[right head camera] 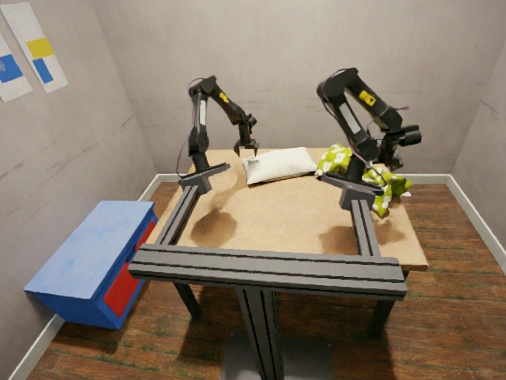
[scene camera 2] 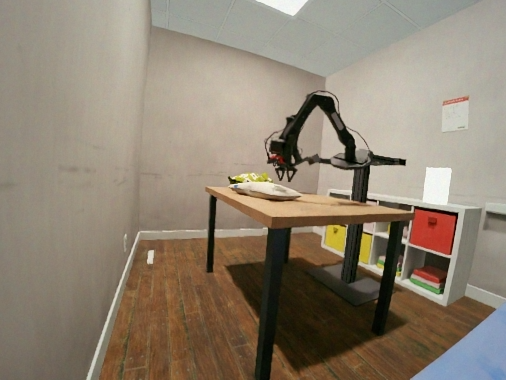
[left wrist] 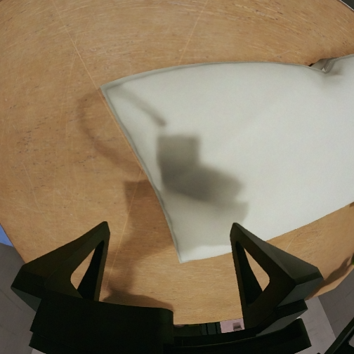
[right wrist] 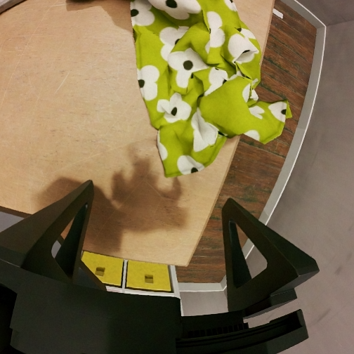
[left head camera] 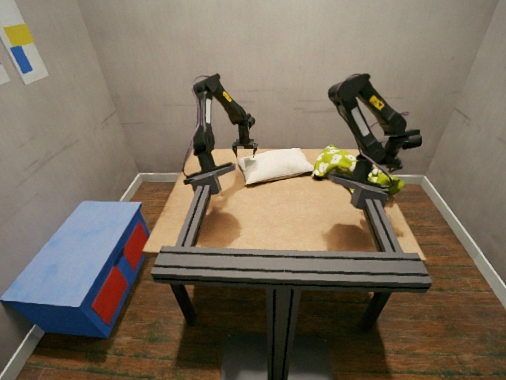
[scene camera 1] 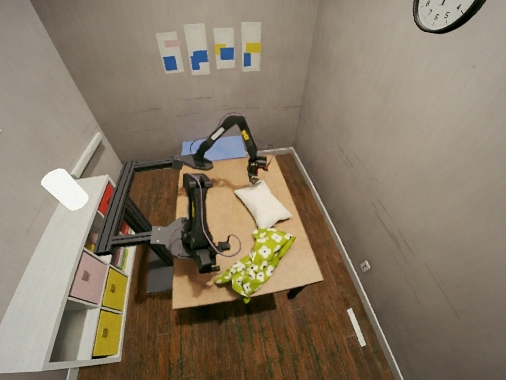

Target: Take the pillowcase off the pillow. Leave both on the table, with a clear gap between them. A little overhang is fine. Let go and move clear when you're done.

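The white pillow [left head camera: 277, 166] [right head camera: 281, 166] [scene camera 1: 262, 202] [scene camera 2: 265, 190] [left wrist: 260, 130] lies flat, out of the pillowcase. The green flowered pillowcase [left head camera: 334, 161] [right head camera: 336, 159] [scene camera 1: 260, 257] [scene camera 2: 254, 177] [right wrist: 187, 65] lies crumpled beside it, one end over the table edge. Their near ends almost meet in scene camera 1; I cannot tell if they touch. My left gripper [left head camera: 245, 154] [right head camera: 246, 153] [scene camera 2: 286, 179] [left wrist: 169, 229] is open, above the pillow's left end. My right gripper [right wrist: 161, 196] is open and empty, above the table near the pillowcase's overhanging end.
The wooden table [left head camera: 280, 215] [scene camera 1: 295, 270] [right wrist: 60, 125] carries both things. Grey arm rails [left head camera: 290, 267] run along its near side. A blue cabinet [left head camera: 80, 250] stands at the left in the head views. A white shelf unit [scene camera 1: 30, 300] stands behind the robot.
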